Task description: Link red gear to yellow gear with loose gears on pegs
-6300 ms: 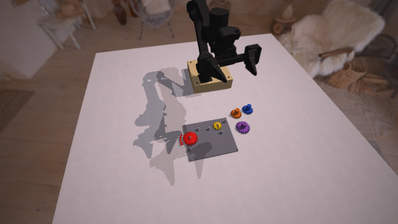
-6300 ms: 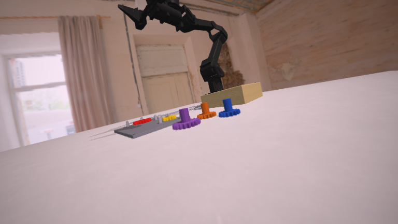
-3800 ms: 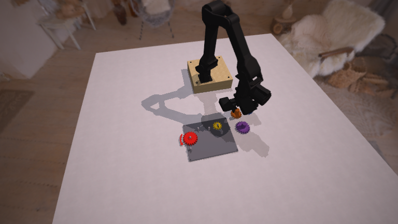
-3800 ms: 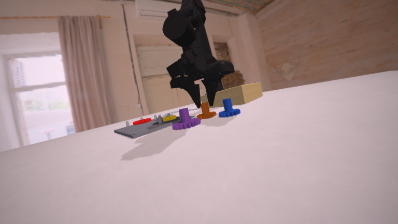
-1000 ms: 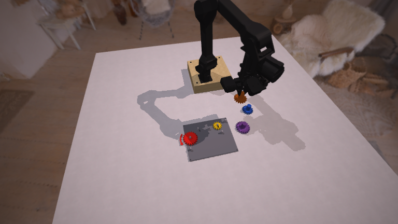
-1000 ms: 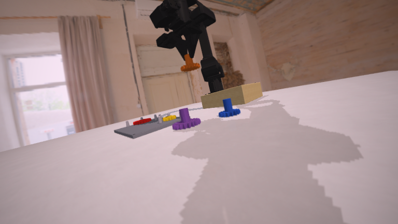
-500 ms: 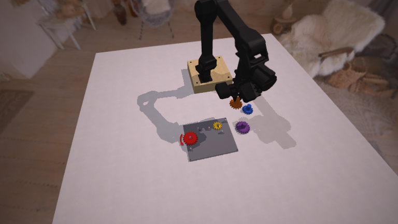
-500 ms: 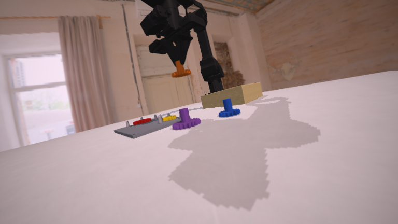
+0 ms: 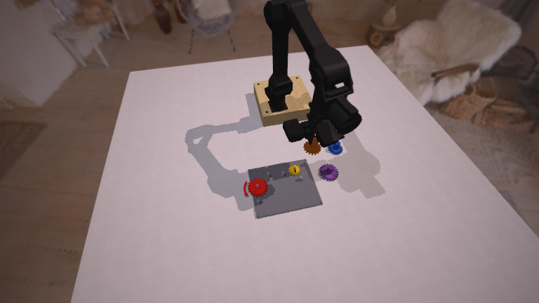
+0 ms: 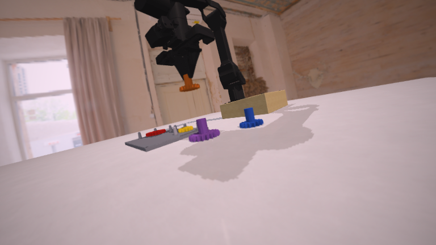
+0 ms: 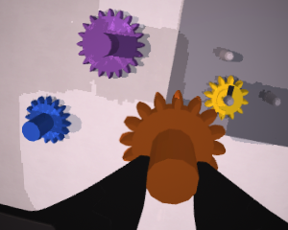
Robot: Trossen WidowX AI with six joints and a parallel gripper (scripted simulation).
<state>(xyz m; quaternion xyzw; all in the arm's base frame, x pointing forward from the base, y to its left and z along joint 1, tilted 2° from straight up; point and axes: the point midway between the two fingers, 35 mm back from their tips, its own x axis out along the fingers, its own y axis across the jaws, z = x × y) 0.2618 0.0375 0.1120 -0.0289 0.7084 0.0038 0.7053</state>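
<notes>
My gripper tip is now 130 mm to the right of the blue gear, 130 mm above it and 50 mm past it. Round my gripper tip: purple gear: 130 mm below, 70 mm to the left, 40 mm ahead; then orange gear: 10 mm below; then yellow gear: 130 mm below, 50 mm to the right, 10 mm ahead.
</notes>
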